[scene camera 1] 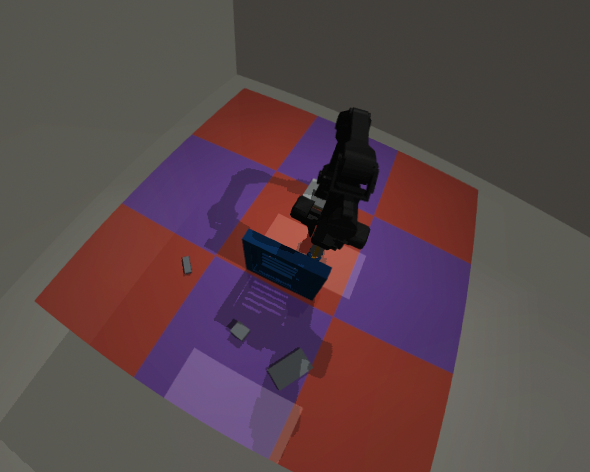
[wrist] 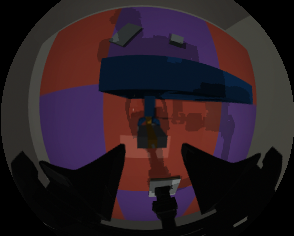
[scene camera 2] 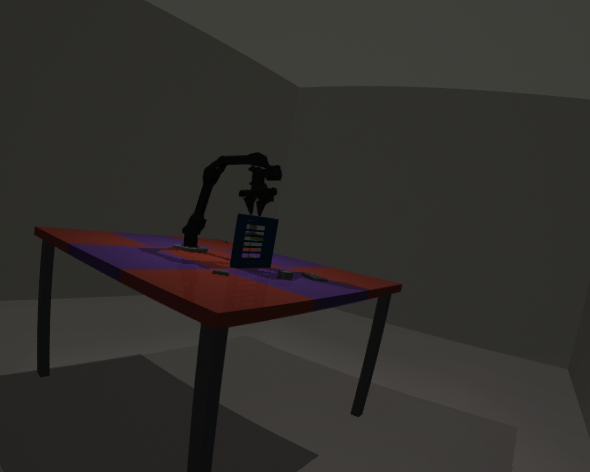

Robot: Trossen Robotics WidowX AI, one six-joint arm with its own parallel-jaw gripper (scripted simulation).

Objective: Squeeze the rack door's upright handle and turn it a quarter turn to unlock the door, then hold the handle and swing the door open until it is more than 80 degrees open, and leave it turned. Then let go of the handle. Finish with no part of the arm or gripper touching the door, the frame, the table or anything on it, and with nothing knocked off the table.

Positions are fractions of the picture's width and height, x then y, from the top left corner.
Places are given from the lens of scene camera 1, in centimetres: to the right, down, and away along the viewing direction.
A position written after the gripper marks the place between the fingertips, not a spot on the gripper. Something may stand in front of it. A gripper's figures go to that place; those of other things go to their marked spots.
gripper (scene camera 1: 0.54, 0.51): 7, 1, 68
flat slab (scene camera 1: 0.50, 0.78): -1, 38, 71
